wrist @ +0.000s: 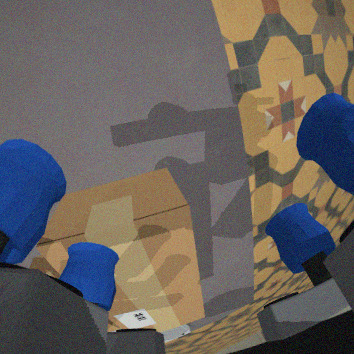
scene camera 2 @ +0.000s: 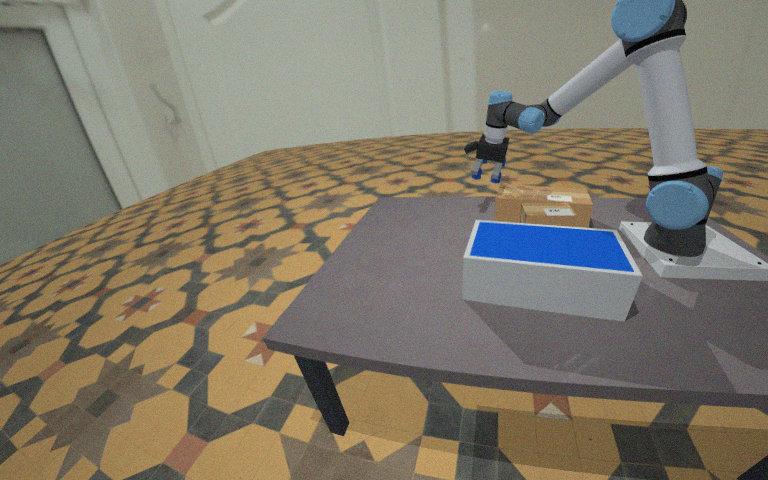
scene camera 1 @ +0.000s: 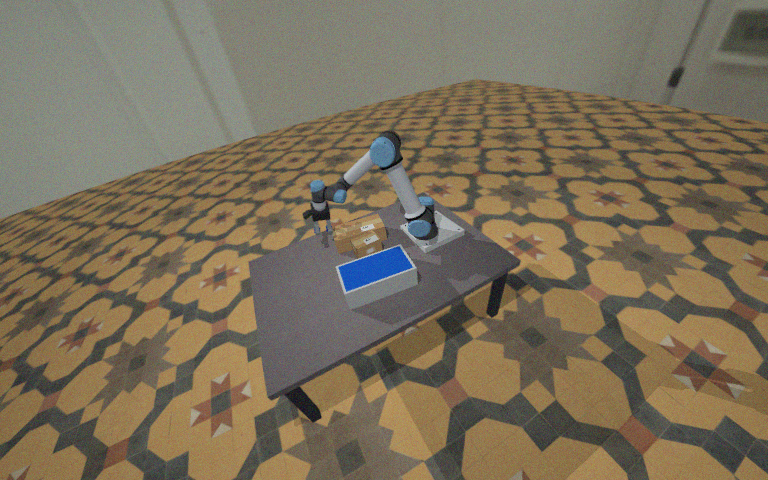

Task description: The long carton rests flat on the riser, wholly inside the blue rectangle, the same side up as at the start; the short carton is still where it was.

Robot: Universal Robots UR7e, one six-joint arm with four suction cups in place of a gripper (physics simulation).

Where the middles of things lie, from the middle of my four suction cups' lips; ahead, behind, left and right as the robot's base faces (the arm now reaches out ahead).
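Labels:
With the long carton [scene camera 2: 508, 200] as my reference, I find my suction cup 200 mm beyond it, 70 mm to the right of it and 120 mm above it. The short carton [scene camera 2: 559, 214] is 210 mm behind my suction cup, 210 mm to the left of it and 120 mm below it. Going by their middles, the long carton is the nearest to my suction cup of the things named here.

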